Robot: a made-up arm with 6 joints.
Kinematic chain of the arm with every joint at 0, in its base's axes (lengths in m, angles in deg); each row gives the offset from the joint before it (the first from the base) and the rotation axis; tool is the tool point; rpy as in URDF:
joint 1: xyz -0.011 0 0.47 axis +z
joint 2: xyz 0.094 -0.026 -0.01 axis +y
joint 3: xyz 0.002 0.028 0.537 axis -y
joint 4: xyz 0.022 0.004 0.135 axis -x
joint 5: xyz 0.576 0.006 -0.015 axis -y
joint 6: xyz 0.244 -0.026 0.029 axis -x
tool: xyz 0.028 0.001 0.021 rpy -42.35 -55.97 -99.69
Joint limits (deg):
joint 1: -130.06..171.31
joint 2: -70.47..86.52
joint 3: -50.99..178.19
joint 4: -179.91..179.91
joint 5: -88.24..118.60
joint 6: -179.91..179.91
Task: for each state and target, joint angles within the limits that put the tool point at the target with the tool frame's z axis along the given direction. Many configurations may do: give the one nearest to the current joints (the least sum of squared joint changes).
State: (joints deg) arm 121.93 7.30 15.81 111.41 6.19 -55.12
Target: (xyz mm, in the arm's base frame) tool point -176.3 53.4 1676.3 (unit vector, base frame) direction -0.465 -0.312 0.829
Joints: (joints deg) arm 116.69 -35.86 20.82 103.96 24.41 -130.19
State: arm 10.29 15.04 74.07 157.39 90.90 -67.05
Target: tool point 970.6 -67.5 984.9 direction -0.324 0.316 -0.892
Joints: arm -9.84 41.75 65.97 166.45 95.58 -58.29
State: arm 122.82 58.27 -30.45 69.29 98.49 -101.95
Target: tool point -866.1 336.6 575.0 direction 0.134 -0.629 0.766
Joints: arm 144.56 47.59 -2.79 95.92 115.90 -64.99
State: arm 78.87 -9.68 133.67 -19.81 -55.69 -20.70
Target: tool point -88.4 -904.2 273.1 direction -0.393 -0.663 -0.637
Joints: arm 87.68 -46.66 178.04 -20.12 -44.58 -18.36
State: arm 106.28 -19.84 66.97 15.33 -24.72 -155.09
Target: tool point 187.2 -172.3 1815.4 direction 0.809 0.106 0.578
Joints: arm 116.90 -14.16 83.18 57.74 -21.74 -165.98
